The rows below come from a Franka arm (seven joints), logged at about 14 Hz.
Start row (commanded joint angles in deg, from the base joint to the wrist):
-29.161 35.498 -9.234 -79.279 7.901 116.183 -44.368
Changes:
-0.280 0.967 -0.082 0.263 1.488 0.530 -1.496
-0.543 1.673 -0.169 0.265 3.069 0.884 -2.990
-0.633 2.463 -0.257 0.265 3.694 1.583 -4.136
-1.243 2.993 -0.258 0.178 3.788 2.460 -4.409
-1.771 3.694 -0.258 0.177 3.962 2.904 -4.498
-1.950 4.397 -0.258 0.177 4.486 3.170 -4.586
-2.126 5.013 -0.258 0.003 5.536 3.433 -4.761
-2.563 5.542 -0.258 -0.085 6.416 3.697 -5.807
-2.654 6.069 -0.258 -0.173 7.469 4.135 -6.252
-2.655 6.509 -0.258 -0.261 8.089 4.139 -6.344
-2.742 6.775 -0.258 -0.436 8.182 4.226 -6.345
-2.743 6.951 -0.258 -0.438 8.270 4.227 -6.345
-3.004 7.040 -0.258 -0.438 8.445 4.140 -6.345
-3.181 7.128 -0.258 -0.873 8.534 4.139 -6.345
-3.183 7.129 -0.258 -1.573 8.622 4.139 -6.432
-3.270 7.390 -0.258 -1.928 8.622 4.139 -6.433
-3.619 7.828 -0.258 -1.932 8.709 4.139 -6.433
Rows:
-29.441 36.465 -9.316 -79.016 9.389 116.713 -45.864
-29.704 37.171 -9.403 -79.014 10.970 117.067 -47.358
-29.794 37.961 -9.491 -79.014 11.595 117.766 -48.504
-30.404 38.491 -9.492 -79.101 11.689 118.643 -48.777
-30.932 39.192 -9.492 -79.102 11.863 119.087 -48.866
-31.111 39.895 -9.492 -79.102 12.387 119.353 -48.954
-31.287 40.511 -9.492 -79.276 13.437 119.616 -49.129
-31.724 41.040 -9.492 -79.364 14.317 119.880 -50.175
-31.815 41.567 -9.492 -79.452 15.370 120.318 -50.620
-31.816 42.007 -9.492 -79.540 15.990 120.322 -50.712
-31.903 42.273 -9.492 -79.715 16.083 120.409 -50.713
-31.904 42.449 -9.492 -79.717 16.171 120.410 -50.713
-32.165 42.538 -9.492 -79.717 16.346 120.323 -50.713
-32.342 42.626 -9.492 -80.152 16.435 120.322 -50.713
-32.344 42.627 -9.492 -80.852 16.523 120.322 -50.800
-32.431 42.888 -9.492 -81.207 16.523 120.322 -50.801
-32.780 43.326 -9.492 -81.211 16.610 120.322 -50.801

